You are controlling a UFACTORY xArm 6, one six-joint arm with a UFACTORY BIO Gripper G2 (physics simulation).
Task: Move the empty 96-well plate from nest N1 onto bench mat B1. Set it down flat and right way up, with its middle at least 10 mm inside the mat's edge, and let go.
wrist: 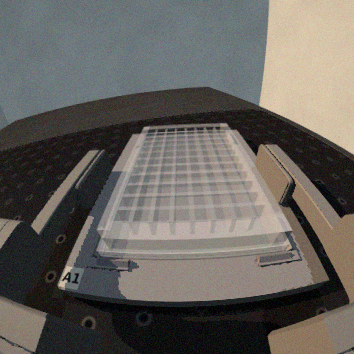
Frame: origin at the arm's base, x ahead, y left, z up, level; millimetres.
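Seen in the pictures: end effector, tool point: [182, 173].
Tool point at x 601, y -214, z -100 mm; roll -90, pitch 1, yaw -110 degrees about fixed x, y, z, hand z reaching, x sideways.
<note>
A point is followed by its place in that frame.
The clear 96-well plate [187, 190] @[x 587, y -212, z -102 mm] sits flat and upright in the nest [210, 282] @[x 541, y -203, z -110 mm], a light grey base with small corner clips and an "A1" label at its near left corner. My gripper [185, 172] @[x 601, y -214, z -100 mm] is open, with one finger to the left of the plate and one to the right. Gaps show between both fingers and the plate's sides, and nothing is held. The nest's far end is mostly hidden behind the plate. Bench mat B1 does not show in this view.
The black bench top [30, 170] @[x 704, y -65, z -122 mm] with round holes lies around the nest. A dark grey surface [150, 106] @[x 933, y -254, z -135 mm] stretches beyond it. A blue-grey wall [130, 45] stands at the back, with a cream surface [315, 65] at the right.
</note>
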